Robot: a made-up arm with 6 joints.
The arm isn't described. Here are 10 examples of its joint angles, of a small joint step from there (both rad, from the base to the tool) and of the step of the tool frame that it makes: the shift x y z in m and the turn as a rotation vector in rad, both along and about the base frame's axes.
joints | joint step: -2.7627 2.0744 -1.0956 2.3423 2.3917 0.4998 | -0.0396 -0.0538 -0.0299 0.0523 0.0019 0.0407
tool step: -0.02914 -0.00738 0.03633 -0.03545 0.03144 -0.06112
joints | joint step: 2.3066 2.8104 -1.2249 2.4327 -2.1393 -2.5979 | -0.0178 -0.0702 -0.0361 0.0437 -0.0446 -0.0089
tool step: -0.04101 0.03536 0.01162 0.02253 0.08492 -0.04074
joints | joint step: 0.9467 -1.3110 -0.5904 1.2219 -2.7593 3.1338 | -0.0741 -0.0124 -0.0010 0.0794 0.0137 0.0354
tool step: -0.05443 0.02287 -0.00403 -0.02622 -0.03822 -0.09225
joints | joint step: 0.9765 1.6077 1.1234 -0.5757 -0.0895 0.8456 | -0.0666 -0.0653 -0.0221 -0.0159 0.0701 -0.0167
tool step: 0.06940 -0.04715 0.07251 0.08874 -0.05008 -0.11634
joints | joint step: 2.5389 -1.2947 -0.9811 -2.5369 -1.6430 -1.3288 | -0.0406 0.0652 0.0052 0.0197 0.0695 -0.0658
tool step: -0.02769 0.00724 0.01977 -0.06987 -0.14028 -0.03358
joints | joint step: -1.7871 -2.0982 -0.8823 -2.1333 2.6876 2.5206 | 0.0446 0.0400 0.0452 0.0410 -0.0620 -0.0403
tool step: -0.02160 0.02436 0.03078 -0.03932 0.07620 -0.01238
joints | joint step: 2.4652 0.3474 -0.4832 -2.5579 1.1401 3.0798 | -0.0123 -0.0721 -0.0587 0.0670 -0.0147 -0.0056
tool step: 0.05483 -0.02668 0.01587 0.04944 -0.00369 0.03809
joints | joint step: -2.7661 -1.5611 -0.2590 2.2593 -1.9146 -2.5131 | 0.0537 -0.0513 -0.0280 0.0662 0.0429 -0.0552
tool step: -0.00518 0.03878 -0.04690 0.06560 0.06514 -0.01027
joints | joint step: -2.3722 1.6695 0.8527 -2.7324 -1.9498 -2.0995 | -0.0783 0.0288 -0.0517 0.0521 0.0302 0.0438
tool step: -0.03881 0.09074 -0.05299 0.10635 -0.02641 -0.08327
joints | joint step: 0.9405 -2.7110 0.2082 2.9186 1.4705 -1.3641 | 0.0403 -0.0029 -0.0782 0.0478 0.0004 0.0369
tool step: 0.02973 -0.01544 0.04557 -0.03286 0.07237 -0.00783
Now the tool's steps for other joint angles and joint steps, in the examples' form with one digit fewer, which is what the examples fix.
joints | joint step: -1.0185 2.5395 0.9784 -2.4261 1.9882 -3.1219 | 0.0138 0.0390 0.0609 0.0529 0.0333 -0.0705
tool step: -0.0154 0.0214 -0.0214 -0.0723 0.0390 0.0949
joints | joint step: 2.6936 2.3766 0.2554 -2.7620 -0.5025 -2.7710 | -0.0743 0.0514 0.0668 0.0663 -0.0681 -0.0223
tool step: 0.0323 0.0102 -0.0293 -0.0160 0.0912 -0.0534
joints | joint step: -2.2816 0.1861 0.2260 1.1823 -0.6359 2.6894 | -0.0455 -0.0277 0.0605 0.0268 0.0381 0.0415
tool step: 0.0126 0.0509 0.0498 -0.0163 0.1011 -0.0064
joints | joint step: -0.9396 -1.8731 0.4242 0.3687 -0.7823 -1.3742 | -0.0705 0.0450 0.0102 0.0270 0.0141 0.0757
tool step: 0.0648 0.0617 0.0481 0.0408 0.0138 -0.1675
